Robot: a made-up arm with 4 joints.
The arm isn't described. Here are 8 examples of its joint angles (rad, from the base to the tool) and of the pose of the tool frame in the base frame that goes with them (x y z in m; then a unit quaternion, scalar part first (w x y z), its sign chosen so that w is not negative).
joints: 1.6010 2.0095 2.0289 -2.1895
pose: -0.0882 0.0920 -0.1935 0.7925 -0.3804 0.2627 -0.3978
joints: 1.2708 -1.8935 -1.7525 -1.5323
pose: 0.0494 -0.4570 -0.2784 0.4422 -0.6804 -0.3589 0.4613
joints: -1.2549 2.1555 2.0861 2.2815
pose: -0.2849 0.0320 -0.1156 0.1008 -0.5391 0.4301 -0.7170
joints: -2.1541 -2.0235 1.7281 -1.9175
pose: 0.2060 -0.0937 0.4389 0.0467 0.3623 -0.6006 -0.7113
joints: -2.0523 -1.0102 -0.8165 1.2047
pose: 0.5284 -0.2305 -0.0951 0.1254 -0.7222 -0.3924 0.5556
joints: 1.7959 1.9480 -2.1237 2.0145
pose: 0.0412 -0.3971 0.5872 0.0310 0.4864 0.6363 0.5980
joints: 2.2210 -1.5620 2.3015 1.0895
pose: 0.4472 0.1106 0.0877 0.7514 0.2595 -0.3672 -0.4830
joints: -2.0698 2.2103 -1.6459 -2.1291
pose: 0.0148 0.3761 0.5297 0.8256 0.4678 0.3124 0.0444
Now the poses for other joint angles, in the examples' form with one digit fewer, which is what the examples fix.
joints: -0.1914 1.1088 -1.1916 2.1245
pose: 0.060 0.400 0.530 0.722 0.596 0.347 -0.044
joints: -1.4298 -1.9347 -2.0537 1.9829
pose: 0.059 0.193 -0.466 0.709 -0.330 -0.348 0.518
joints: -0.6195 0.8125 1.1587 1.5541
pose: -0.303 0.182 -0.156 0.806 -0.390 0.443 -0.041
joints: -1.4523 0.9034 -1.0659 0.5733
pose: 0.535 -0.241 0.224 0.386 0.162 -0.333 -0.845
